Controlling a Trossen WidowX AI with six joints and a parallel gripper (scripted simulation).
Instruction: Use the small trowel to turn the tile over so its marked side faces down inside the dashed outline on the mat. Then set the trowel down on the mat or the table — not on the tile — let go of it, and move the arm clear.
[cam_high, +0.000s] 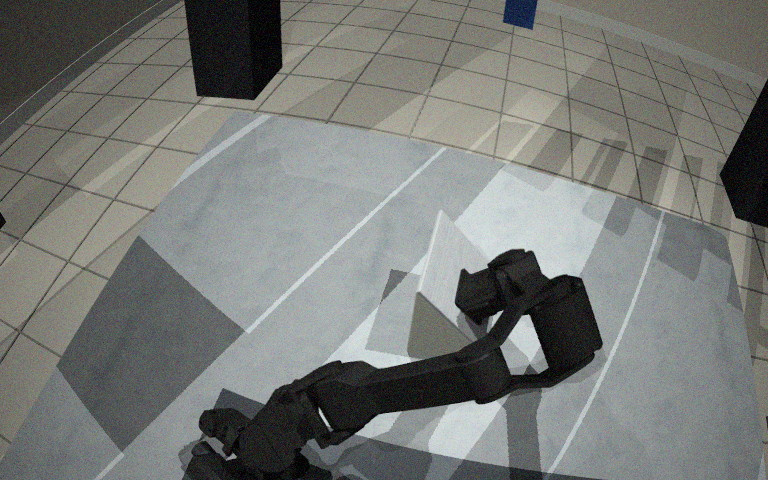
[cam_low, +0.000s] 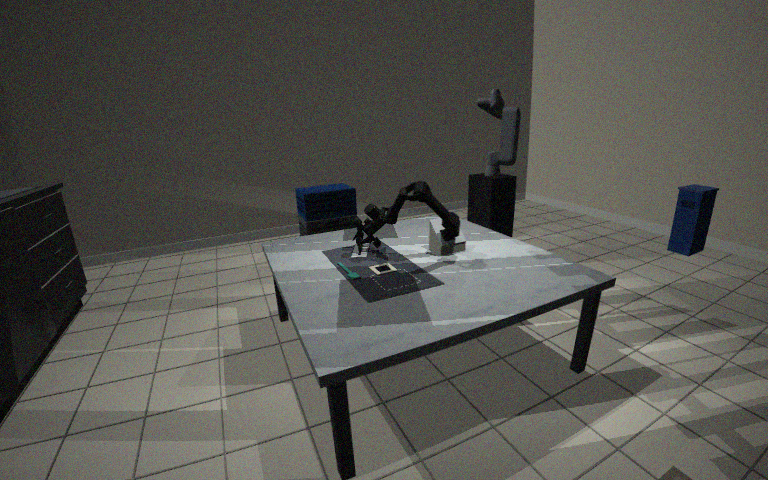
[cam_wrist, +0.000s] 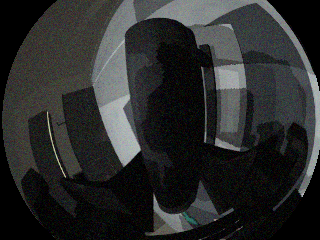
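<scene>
Now: the dark mat 10 mm behind my gripper tip, 220 mm to the left of it and 70 mm below it. Also, from my gripper tip: small teal trowel 130 mm ahead, 240 mm to the left, 40 mm below; then tan tile 10 mm behind, 290 mm to the left, 40 mm below.
</scene>
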